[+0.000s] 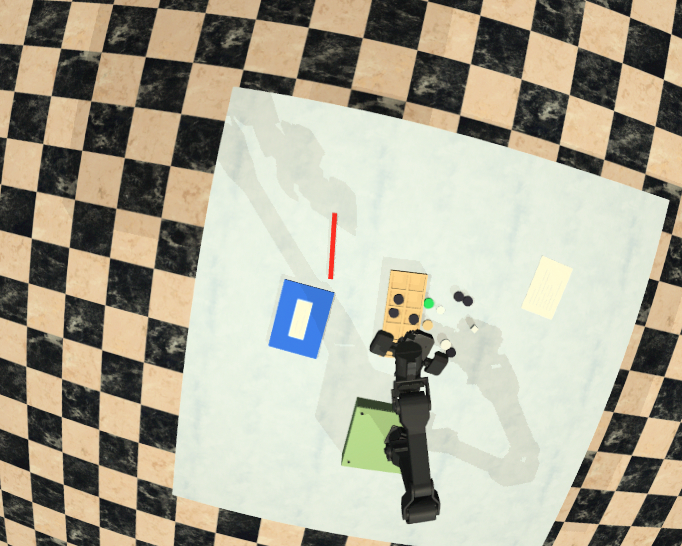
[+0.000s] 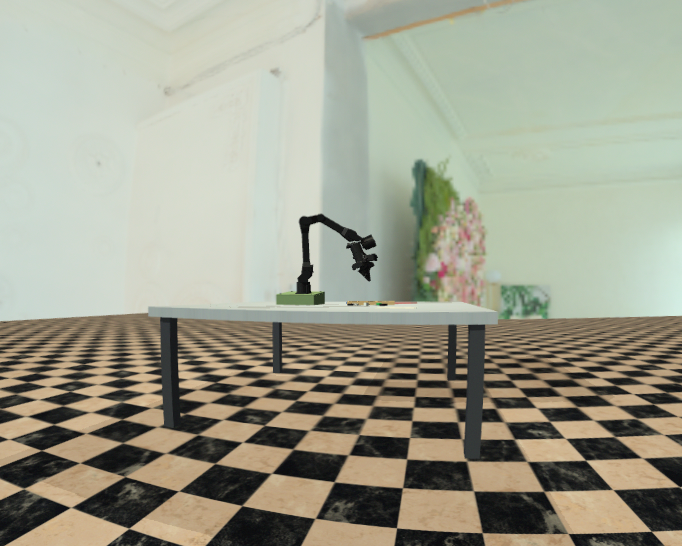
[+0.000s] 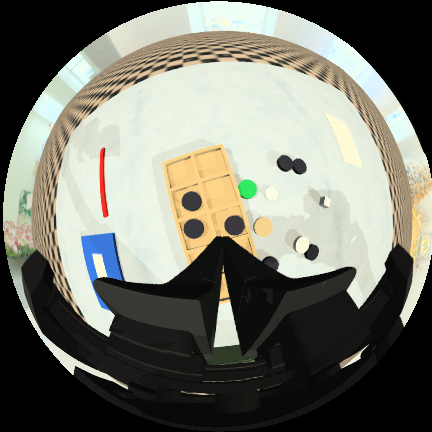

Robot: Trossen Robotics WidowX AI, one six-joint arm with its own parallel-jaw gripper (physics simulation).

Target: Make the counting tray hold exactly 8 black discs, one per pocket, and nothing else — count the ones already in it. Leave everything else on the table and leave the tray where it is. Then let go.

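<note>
The tan counting tray (image 1: 417, 281) (image 3: 220, 195) has two columns of pockets. Three black discs show in it: one (image 1: 398, 299) (image 3: 191, 201), another (image 1: 393, 312) (image 3: 193, 228) and a third (image 1: 413, 319) (image 3: 234, 225). Its near pockets are partly hidden by the gripper. Two loose black discs, one (image 1: 458, 296) (image 3: 285, 163) touching the other (image 1: 467, 300) (image 3: 299, 166), lie right of the tray. Another black disc (image 1: 450, 353) (image 3: 311, 252) lies against a cream disc. A further black disc (image 3: 270, 263) is half hidden by a finger, beside the tray. My gripper (image 2: 368, 278) (image 3: 221, 241) is shut and empty, above the tray.
Right of the tray are a green disc (image 1: 428, 303) (image 3: 247, 189), a white disc (image 1: 440, 309) (image 3: 271, 193), a tan disc (image 1: 427, 324) (image 3: 263, 227), the cream disc (image 1: 445, 344) (image 3: 302, 244) and a small block (image 1: 474, 328) (image 3: 325, 202). Left are a red stick (image 1: 332, 244) (image 3: 103, 182) and a blue board (image 1: 324, 318) (image 3: 97, 242).
</note>
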